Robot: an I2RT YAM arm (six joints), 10 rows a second.
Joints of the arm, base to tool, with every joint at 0 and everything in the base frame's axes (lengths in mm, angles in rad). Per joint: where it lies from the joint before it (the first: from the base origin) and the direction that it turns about. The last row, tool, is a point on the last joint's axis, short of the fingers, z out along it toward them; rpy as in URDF.
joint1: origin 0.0 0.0 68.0 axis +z
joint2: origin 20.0 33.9 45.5 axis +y
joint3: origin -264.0 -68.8 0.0 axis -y
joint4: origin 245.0 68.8 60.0 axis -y
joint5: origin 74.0 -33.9 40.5 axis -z
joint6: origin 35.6 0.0 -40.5 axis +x
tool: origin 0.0 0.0 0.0 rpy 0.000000 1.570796 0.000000
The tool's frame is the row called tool.
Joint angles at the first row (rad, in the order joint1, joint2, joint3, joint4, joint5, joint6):
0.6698 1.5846 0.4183 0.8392 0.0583 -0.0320
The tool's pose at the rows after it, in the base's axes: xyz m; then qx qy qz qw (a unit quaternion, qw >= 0):
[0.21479 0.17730 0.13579 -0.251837 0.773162 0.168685 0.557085]
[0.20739 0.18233 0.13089 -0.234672 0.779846 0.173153 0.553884]
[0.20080 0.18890 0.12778 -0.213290 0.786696 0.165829 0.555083]
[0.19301 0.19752 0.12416 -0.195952 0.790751 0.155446 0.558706]
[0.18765 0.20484 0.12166 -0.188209 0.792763 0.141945 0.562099]
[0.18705 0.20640 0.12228 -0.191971 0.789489 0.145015 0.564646]
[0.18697 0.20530 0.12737 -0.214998 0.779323 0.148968 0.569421]
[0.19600 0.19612 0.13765 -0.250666 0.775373 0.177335 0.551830]
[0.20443 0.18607 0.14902 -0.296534 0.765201 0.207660 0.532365]
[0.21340 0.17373 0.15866 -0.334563 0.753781 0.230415 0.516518]
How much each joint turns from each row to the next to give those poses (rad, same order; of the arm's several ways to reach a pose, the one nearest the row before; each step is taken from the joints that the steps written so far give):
0.0314 0.0223 -0.0080 0.0278 0.0291 0.0410
0.0374 0.0154 -0.0137 0.0229 0.0480 0.0488
0.0438 0.0141 -0.0025 0.0093 0.0791 0.0436
0.0530 0.0220 0.0014 0.0136 0.0884 0.0355
0.0404 0.0186 0.0083 0.0008 0.0695 0.0133
0.0049 0.0027 0.0012 0.0106 -0.0033 -0.0062
-0.0069 -0.0239 -0.0039 -0.0003 -0.0379 -0.0461
-0.0659 -0.0650 0.0111 -0.0849 -0.1572 -0.0386
-0.0699 -0.0657 0.0186 -0.0990 -0.1774 -0.0584
-0.0757 -0.0508 0.0213 -0.0915 -0.1598 -0.0627

